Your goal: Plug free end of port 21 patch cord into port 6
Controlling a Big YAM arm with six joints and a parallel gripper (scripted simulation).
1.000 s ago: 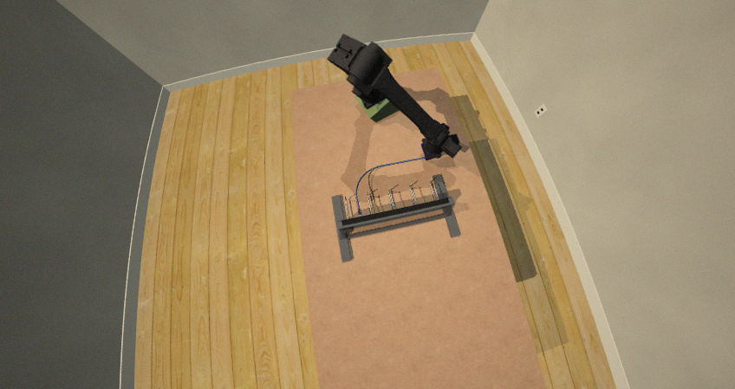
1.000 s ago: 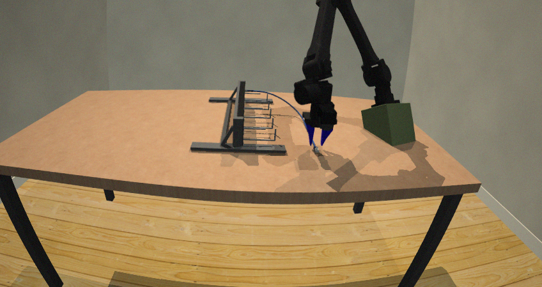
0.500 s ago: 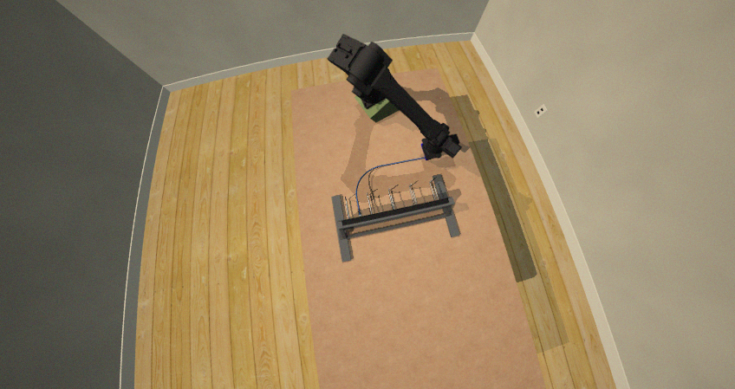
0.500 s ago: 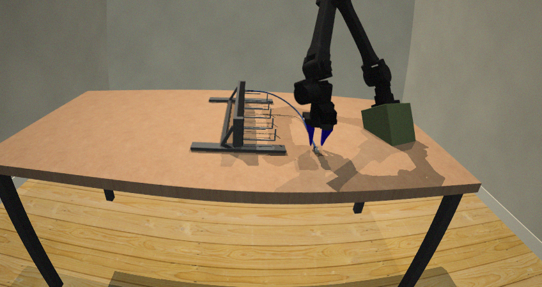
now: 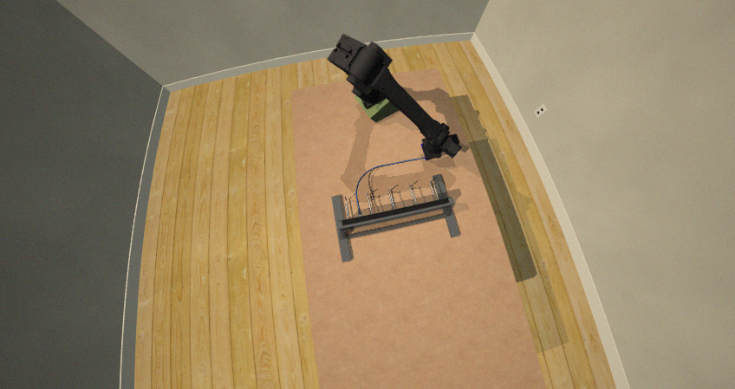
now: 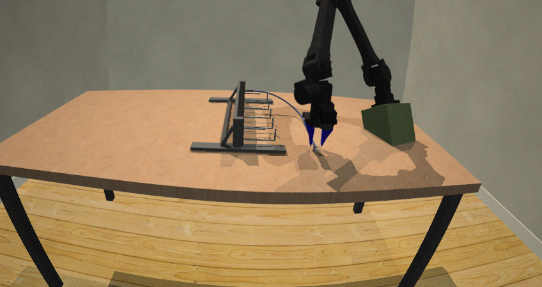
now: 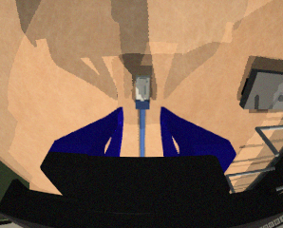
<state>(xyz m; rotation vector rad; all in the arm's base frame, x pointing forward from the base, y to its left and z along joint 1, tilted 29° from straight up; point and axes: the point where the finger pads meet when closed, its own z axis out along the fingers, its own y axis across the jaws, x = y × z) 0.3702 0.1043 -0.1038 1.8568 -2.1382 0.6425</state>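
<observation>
Right now the plug is 20 mm to the left of my hand and 20 mm below it.
</observation>
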